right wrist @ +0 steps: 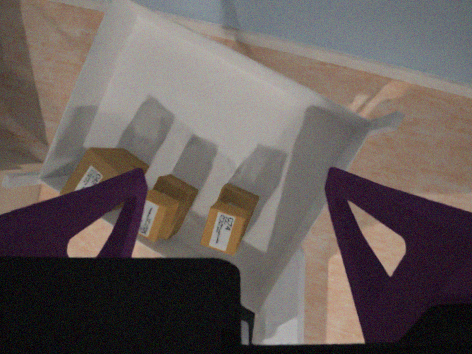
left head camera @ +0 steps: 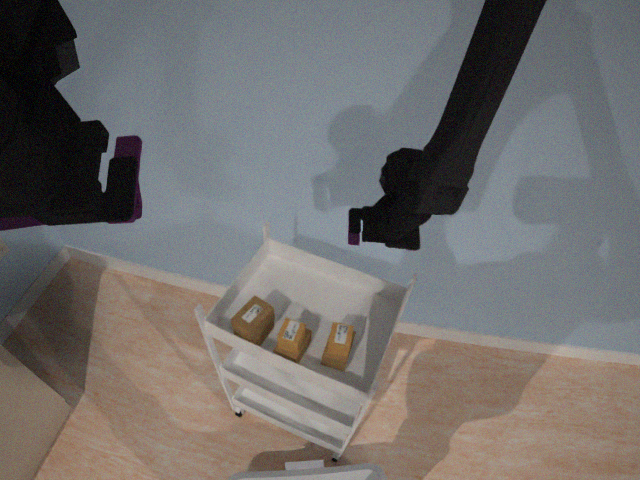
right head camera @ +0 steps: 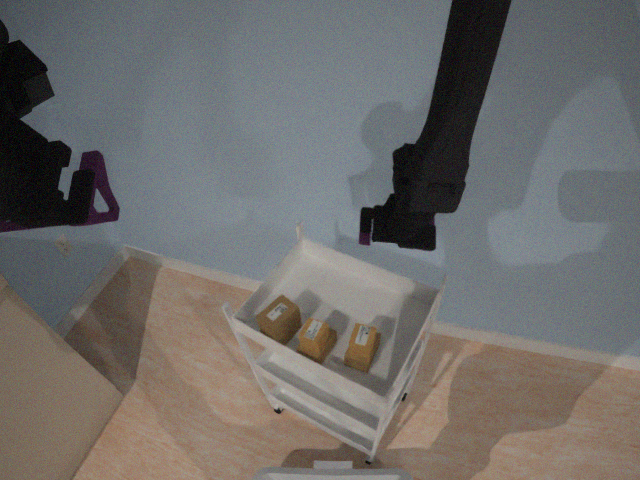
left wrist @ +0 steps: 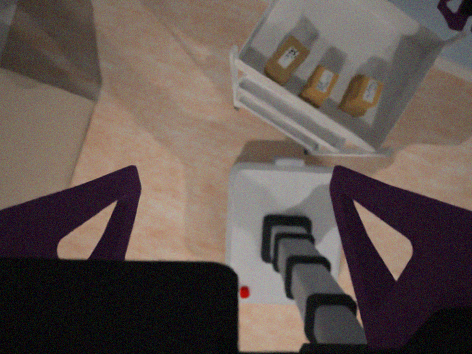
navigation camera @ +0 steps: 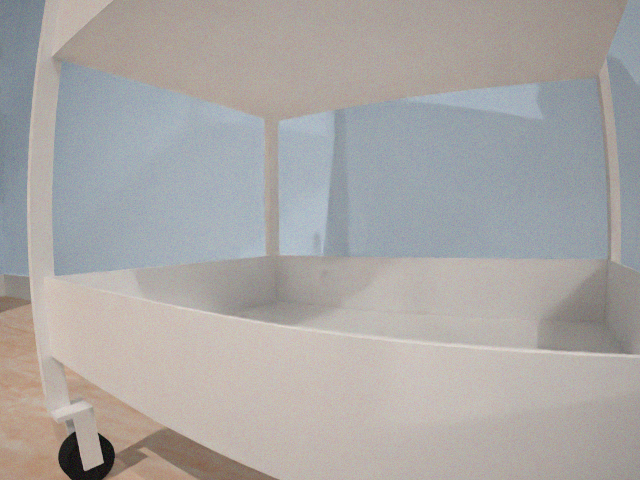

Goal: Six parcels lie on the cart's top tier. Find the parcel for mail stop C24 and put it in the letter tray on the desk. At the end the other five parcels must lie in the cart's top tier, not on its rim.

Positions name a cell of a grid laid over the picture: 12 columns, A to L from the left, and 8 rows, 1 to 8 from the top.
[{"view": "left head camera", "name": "left gripper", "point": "B4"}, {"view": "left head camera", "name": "right gripper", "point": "G5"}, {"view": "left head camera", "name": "white three-tier cart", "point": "F7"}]
